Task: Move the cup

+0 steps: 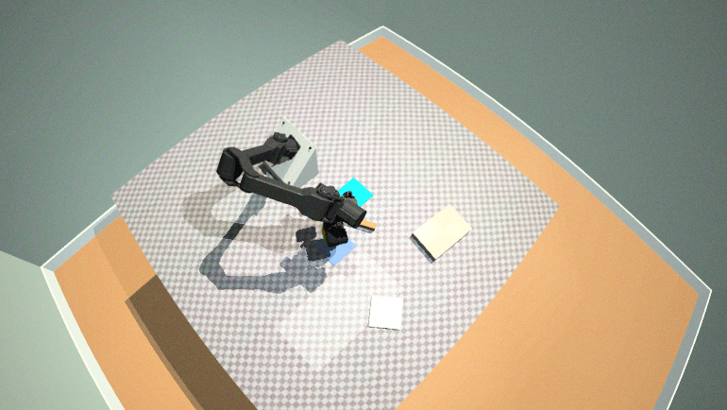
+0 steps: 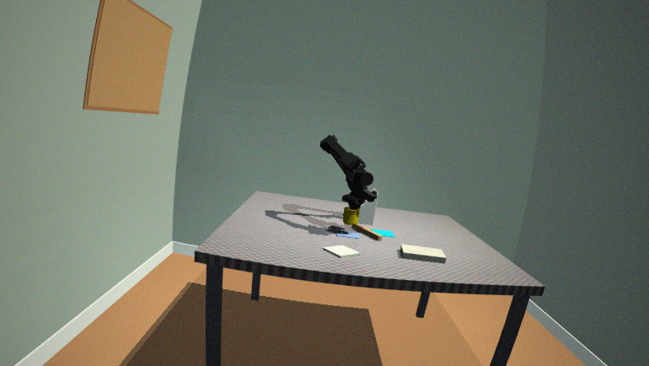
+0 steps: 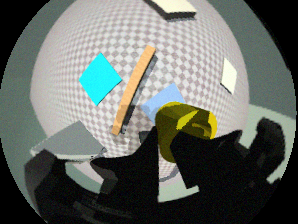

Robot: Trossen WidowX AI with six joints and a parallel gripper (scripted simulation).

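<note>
The cyan pad is 80 mm behind my gripper tip, 150 mm to the left of it and 90 mm below it. The rest, counted from my gripper tip: light blue pad 30 mm ahead, 20 mm to the right, 90 mm below; yellow cup 20 mm ahead, 10 mm to the right; wooden bar 20 mm behind, 70 mm to the left, 80 mm below.
</note>
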